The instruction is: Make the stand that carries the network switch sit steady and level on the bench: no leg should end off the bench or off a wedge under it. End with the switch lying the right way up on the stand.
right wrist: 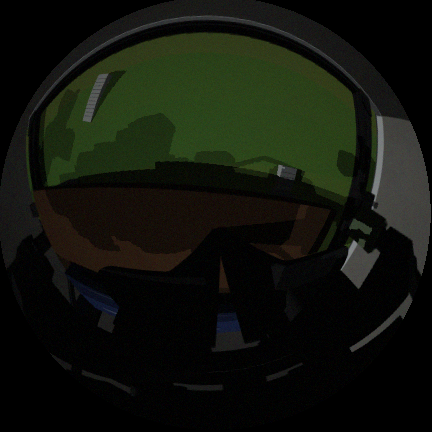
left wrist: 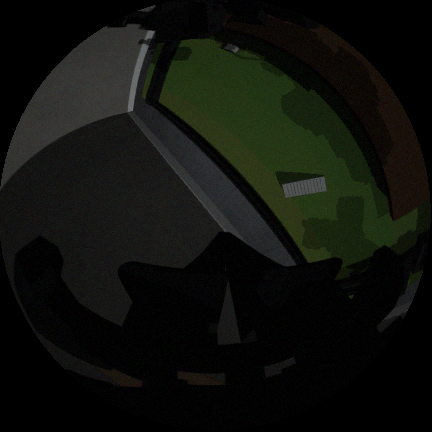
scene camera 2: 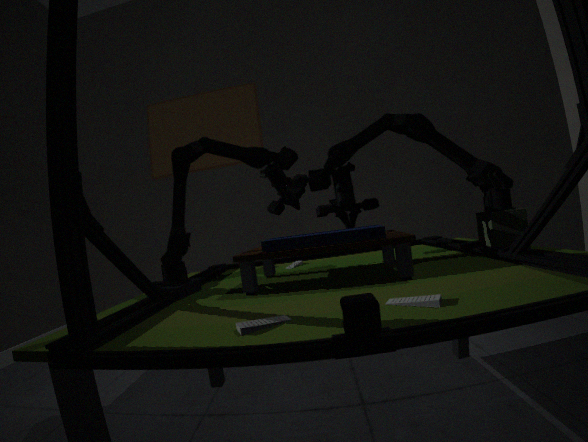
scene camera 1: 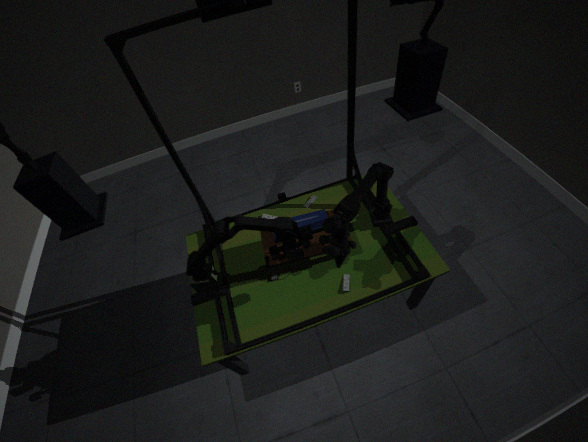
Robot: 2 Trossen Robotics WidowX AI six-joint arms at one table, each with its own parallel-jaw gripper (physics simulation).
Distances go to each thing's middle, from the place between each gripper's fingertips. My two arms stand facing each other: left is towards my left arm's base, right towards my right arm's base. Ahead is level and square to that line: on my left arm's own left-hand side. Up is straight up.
Now: the brown stand (right wrist: 143, 225) 28 cm behind my left hand, 16 cm below it and 5 cm to the right of it. Also, from my left hand: blue network switch (right wrist: 86, 282) 34 cm behind, 10 cm below, 5 cm to the right.
Right now my right hand is 9 cm to the right of the brown stand, 7 cm past it and 5 cm above it. From my right hand the other things lie so: blue network switch: 13 cm behind, 10 cm to the left, 1 cm above.
